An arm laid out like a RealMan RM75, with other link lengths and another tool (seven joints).
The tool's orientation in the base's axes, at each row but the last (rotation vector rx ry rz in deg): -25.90 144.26 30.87; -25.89 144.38 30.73; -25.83 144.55 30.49; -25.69 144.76 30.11; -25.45 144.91 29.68; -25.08 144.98 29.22; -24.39 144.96 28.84; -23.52 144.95 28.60; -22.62 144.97 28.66; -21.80 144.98 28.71; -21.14 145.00 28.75; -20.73 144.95 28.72; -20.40 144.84 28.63
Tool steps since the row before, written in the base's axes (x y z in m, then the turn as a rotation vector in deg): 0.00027 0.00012 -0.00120 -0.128 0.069 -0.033; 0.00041 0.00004 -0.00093 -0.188 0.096 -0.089; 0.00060 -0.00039 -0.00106 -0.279 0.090 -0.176; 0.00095 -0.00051 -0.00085 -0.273 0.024 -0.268; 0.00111 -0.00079 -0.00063 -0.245 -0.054 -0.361; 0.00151 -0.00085 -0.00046 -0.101 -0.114 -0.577; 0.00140 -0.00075 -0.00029 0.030 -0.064 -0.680; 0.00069 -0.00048 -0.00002 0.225 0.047 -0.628; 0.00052 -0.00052 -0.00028 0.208 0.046 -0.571; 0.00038 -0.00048 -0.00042 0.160 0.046 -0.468; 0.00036 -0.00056 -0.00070 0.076 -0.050 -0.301; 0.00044 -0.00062 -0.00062 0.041 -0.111 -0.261; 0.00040 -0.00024 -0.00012 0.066 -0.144 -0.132
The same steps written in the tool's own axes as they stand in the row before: 0.00042 -0.00035 0.00111 0.107 0.103 0.004; 0.00017 -0.00040 0.00092 0.181 0.136 0.035; 0.00018 -0.00088 0.00091 0.304 0.144 0.063; -0.00020 -0.00107 0.00084 0.363 0.058 0.109; -0.00040 -0.00131 0.00062 0.407 -0.046 0.160; -0.00081 -0.00147 0.00063 0.419 -0.214 0.367; -0.00084 -0.00128 0.00051 0.359 -0.249 0.526; -0.00046 -0.00069 0.00011 0.151 -0.211 0.617; -0.00018 -0.00073 0.00023 0.133 -0.190 0.564; 0.00000 -0.00068 0.00030 0.117 -0.144 0.461; 0.00017 -0.00082 0.00048 0.110 -0.155 0.251; 0.00007 -0.00088 0.00043 0.126 -0.186 0.178; -0.00023 -0.00039 0.00017 0.039 -0.188 0.074
